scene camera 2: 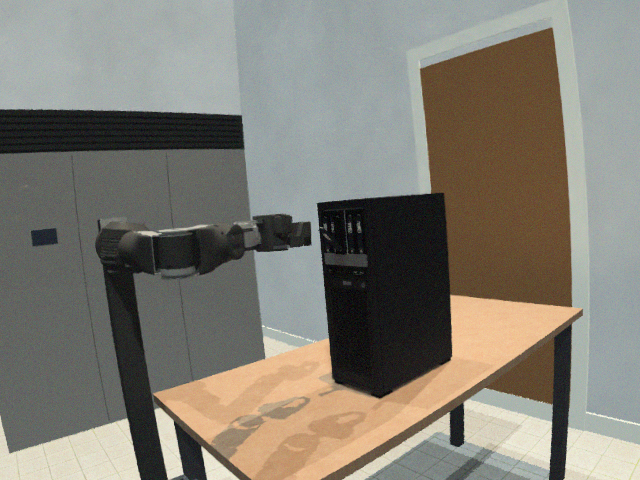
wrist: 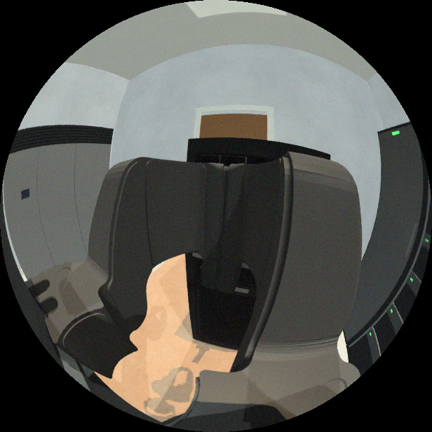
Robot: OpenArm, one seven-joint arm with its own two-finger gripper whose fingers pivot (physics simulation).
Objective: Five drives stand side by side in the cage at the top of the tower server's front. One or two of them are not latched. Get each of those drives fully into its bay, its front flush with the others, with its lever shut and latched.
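Note:
The black tower server (scene camera 2: 408, 289) (wrist: 220, 315) stands upright on the table, its drive cage (scene camera 2: 345, 210) at the top of the front. Drives with pale labels stand side by side there; the two right-hand ones (scene camera 2: 349, 224) (scene camera 2: 359, 224) look seated with their levers upright. At the left part of the cage a dark lever (scene camera 2: 329, 237) sticks out at a slant; which drive it belongs to is hard to tell. My gripper (scene camera 2: 310, 233) (wrist: 228, 229) is shut and empty, a short gap in front of the cage's left side. In the wrist view its fingers hide most of the cage.
The wooden table (scene camera 2: 506, 320) (wrist: 167, 320) carries the tower and shows arm shadows. A grey cabinet (scene camera 2: 206, 310) (wrist: 55, 200) stands at the left. A dark rack with green lights (wrist: 395, 200) stands at the right in the wrist view. A brown door (scene camera 2: 496, 170) (wrist: 233, 126) is behind the tower.

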